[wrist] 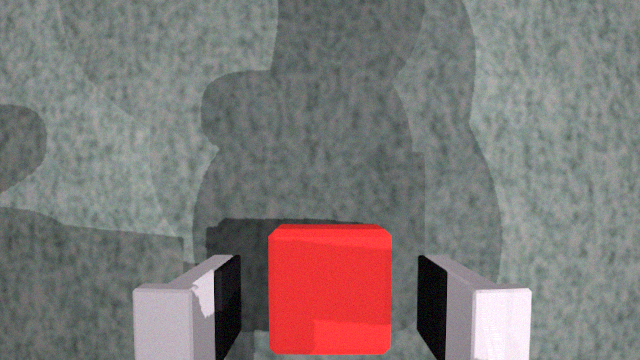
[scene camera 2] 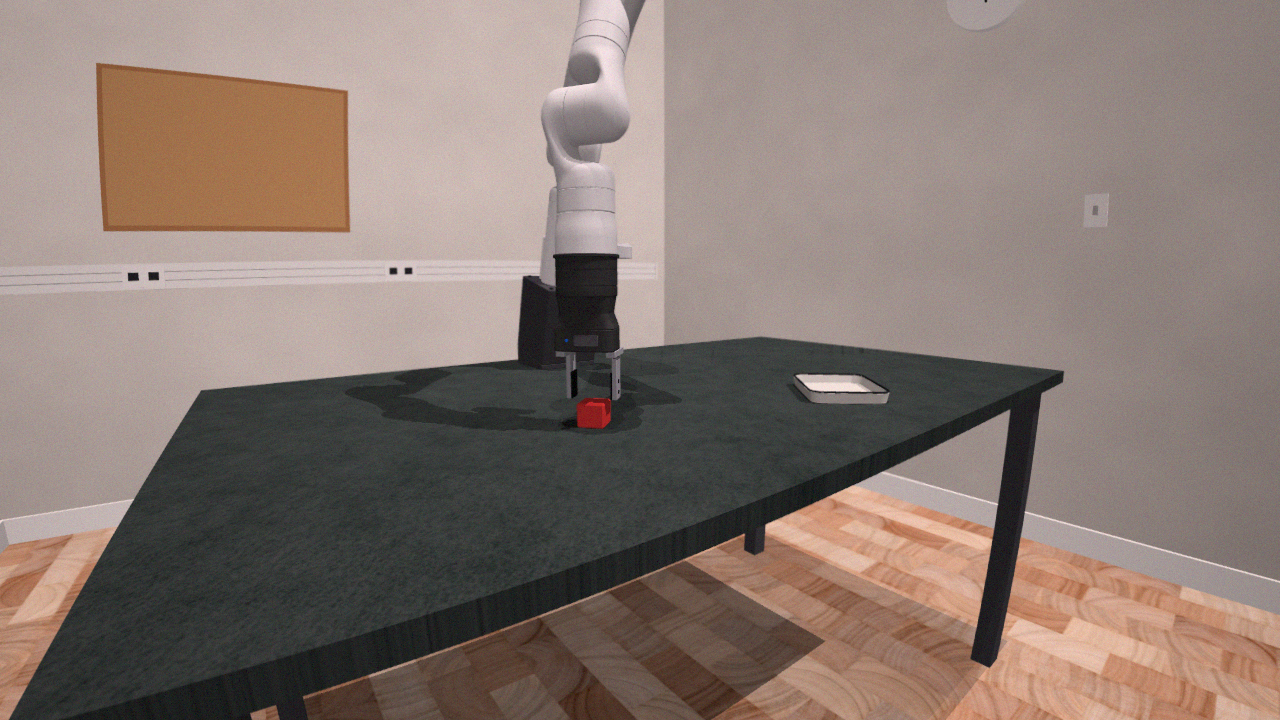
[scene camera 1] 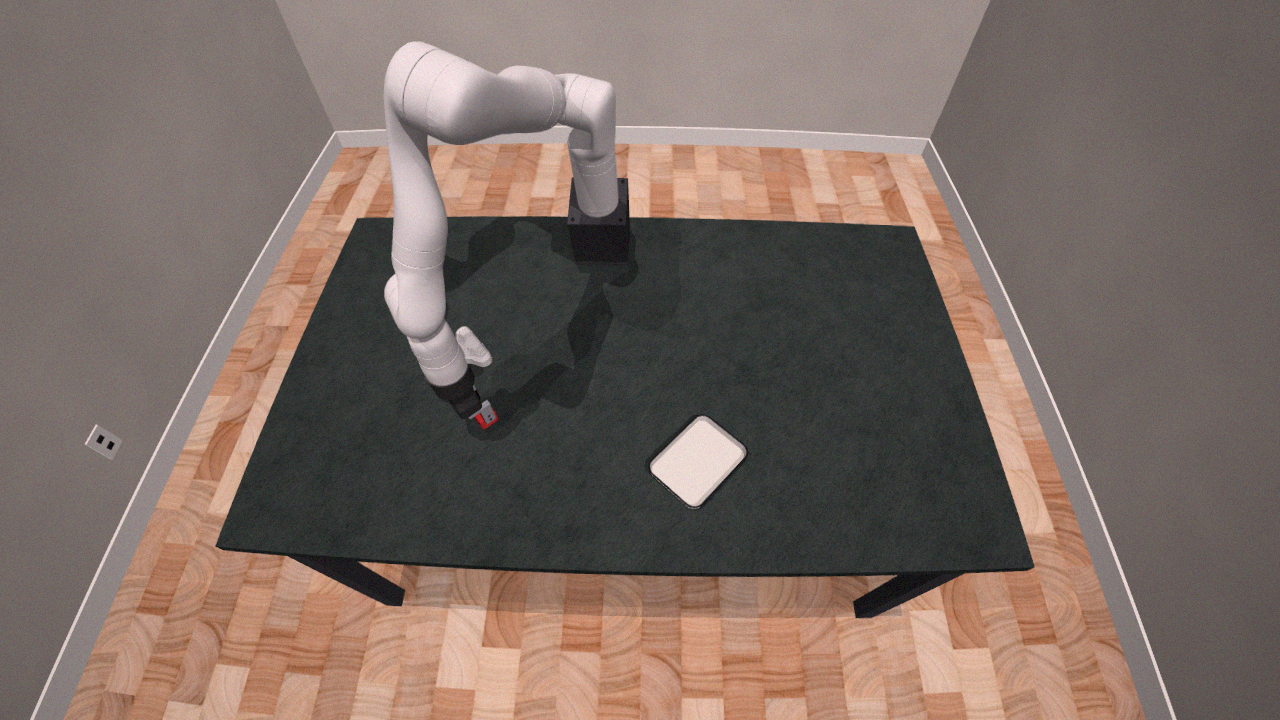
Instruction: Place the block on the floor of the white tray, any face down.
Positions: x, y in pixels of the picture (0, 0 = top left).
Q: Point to a white tray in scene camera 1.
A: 696, 462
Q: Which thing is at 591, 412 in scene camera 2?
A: A red block.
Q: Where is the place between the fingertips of my gripper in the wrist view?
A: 329, 293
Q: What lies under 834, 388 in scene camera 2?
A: A white tray.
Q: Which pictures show my gripper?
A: The wrist view, scene camera 2 and scene camera 1: all of them.
